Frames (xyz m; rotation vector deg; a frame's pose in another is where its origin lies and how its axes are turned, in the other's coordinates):
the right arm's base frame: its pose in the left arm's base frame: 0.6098 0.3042 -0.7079 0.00 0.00 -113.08
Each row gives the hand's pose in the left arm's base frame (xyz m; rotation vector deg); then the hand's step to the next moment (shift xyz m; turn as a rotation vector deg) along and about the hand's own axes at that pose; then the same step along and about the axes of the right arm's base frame.
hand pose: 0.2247 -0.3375 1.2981 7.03 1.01 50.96
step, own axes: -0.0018 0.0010 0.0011 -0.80 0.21 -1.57
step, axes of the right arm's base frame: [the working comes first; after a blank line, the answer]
step, axes of the left arm's base frame: -0.0018 -0.0009 0.0011 -0.77 -0.33 -1.56

0.0015 -0.0013 0.0011 0.61 -0.58 -1.56
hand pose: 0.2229 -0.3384 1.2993 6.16 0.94 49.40
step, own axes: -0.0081 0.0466 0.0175 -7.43 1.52 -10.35
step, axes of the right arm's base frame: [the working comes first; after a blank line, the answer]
step, axes of the left arm's base frame: -0.0395 0.0224 0.0219 -6.59 -3.75 -10.35

-0.0051 -0.0451 0.0219 6.03 -4.59 -10.35
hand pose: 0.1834 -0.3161 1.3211 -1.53 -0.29 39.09
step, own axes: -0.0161 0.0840 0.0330 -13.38 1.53 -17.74
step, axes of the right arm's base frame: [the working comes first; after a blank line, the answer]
step, axes of the left arm's base frame: -0.0659 0.0558 0.0308 -11.11 -7.66 -17.72

-0.0255 -0.0825 0.0308 11.40 -7.22 -17.72
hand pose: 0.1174 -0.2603 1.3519 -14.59 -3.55 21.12
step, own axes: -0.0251 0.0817 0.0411 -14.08 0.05 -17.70
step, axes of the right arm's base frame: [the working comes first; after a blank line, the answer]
step, axes of the left arm's base frame: -0.0562 0.0742 0.0183 -11.25 -9.24 -17.31

-0.0462 -0.0808 0.0183 12.91 -6.73 -17.31
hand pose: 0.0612 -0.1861 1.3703 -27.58 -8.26 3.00
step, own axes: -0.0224 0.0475 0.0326 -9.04 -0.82 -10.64
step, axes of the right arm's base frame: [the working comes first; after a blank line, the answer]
step, axes of the left arm's base frame: -0.0278 0.0551 0.0037 -7.32 -6.35 -10.08

-0.0398 -0.0472 0.0037 8.72 -4.25 -10.08
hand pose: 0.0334 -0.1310 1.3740 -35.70 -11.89 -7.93
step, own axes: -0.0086 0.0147 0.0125 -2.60 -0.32 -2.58
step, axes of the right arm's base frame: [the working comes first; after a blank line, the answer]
step, axes of the left arm's base frame: -0.0074 0.0198 -0.0004 -2.19 -1.61 -2.47

-0.0153 -0.0146 -0.0004 2.34 -1.39 -2.47
